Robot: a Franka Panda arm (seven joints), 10 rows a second.
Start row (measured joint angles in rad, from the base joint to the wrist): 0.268 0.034 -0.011 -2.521 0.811 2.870 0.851
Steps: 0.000 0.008 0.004 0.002 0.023 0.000 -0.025; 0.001 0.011 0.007 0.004 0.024 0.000 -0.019; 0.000 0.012 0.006 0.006 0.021 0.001 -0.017; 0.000 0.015 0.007 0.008 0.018 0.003 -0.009; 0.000 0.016 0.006 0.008 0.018 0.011 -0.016; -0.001 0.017 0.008 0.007 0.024 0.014 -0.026; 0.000 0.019 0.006 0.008 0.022 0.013 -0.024; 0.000 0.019 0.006 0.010 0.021 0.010 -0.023; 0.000 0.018 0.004 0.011 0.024 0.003 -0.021; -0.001 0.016 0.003 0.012 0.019 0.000 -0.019; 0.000 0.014 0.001 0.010 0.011 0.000 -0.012
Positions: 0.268 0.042 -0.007 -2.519 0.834 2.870 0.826; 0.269 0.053 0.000 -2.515 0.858 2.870 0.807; 0.269 0.065 0.006 -2.509 0.879 2.871 0.790; 0.269 0.080 0.013 -2.501 0.897 2.874 0.781; 0.269 0.096 0.019 -2.493 0.915 2.885 0.765; 0.268 0.113 0.027 -2.486 0.939 2.899 0.739; 0.268 0.132 0.033 -2.478 0.961 2.912 0.715; 0.268 0.151 0.039 -2.468 0.982 2.922 0.692; 0.268 0.169 0.043 -2.457 1.006 2.925 0.671; 0.267 0.185 0.046 -2.445 1.025 2.925 0.652; 0.267 0.199 0.047 -2.435 1.036 2.925 0.640
